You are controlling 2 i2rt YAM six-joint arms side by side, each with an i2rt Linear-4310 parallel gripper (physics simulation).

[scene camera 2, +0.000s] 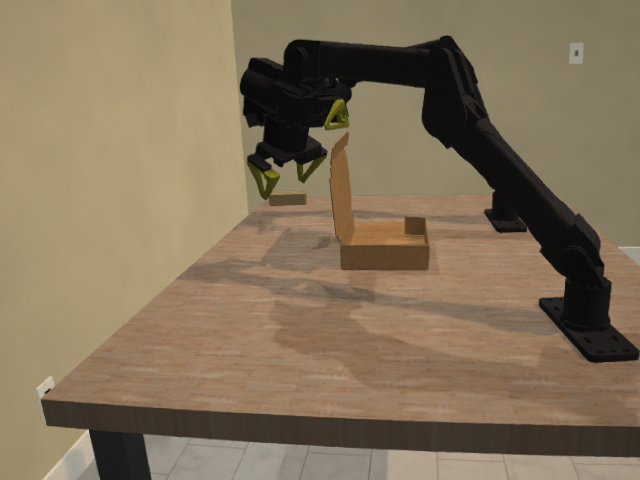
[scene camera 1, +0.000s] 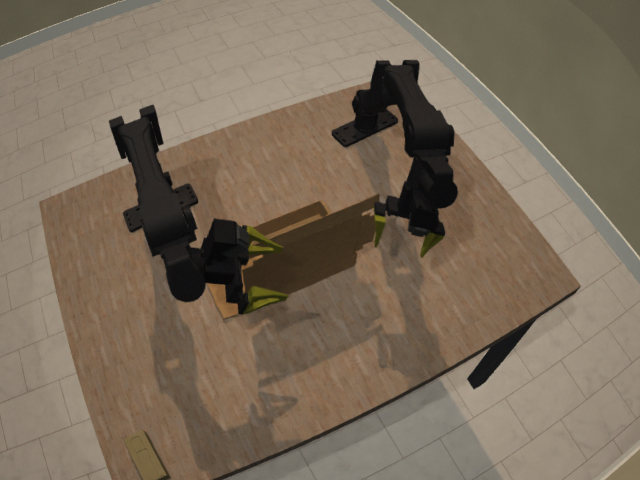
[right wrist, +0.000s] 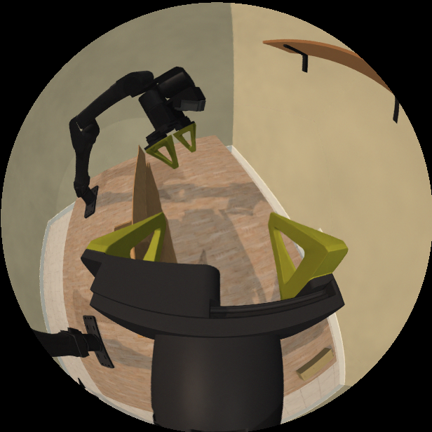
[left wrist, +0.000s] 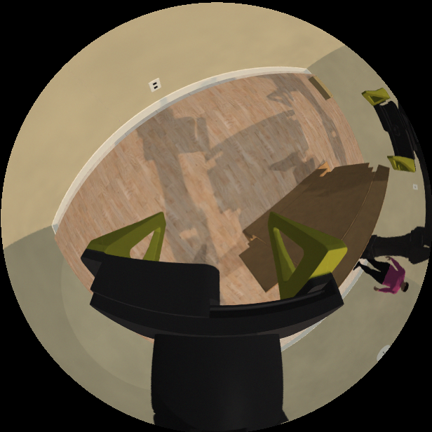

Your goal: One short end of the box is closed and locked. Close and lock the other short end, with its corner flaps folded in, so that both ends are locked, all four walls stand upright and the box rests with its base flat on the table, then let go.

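Places are measured from the left arm's base along level axes (x ahead, y left, z up), in millimetres.
Pixels of known places: left gripper, between the fingertips: (scene camera 2: 283,189) (scene camera 1: 398,251); right gripper, between the fingertips: (scene camera 1: 284,273); left arm's base, origin of its link: (scene camera 2: 583,328) (scene camera 1: 365,127); right arm's base, origin of its link: (scene camera 2: 504,221).
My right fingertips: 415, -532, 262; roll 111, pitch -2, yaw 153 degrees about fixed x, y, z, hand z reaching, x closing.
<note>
Ahead of a thing's pixels: the offset from my right fingertips to its top centre, as dx, dy, dz. "pt": to the spot under its first point.
The brown cardboard box (scene camera 1: 310,253) (scene camera 2: 385,256) (left wrist: 325,205) (right wrist: 139,190) sits base-down, its large lid panel upright. In scene camera 2 its near short end is a standing wall, and a small corner flap @[pt -242, +16, -236] (scene camera 2: 415,226) stands at the far end. In scene camera 1 an end flap @[pt -142, -79, -253] (scene camera 1: 224,303) lies flat at the left, partly hidden by my right gripper. My left gripper (scene camera 1: 400,250) (scene camera 2: 284,189) (left wrist: 216,217) (right wrist: 185,158) is open and empty, beside the lid's right edge in scene camera 1. My right gripper (scene camera 1: 284,272) (left wrist: 378,122) (right wrist: 216,217) is open and empty, high near the lid's other end.
A small yellowish block @[+87, -411, -227] (scene camera 1: 146,455) (scene camera 2: 287,198) (left wrist: 320,87) (right wrist: 315,365) lies near a table corner. Both arms are mounted along the table edge on the box's open-top side. A wall shelf (right wrist: 335,51) shows in the right wrist view and a person (left wrist: 395,276) in the left wrist view.
</note>
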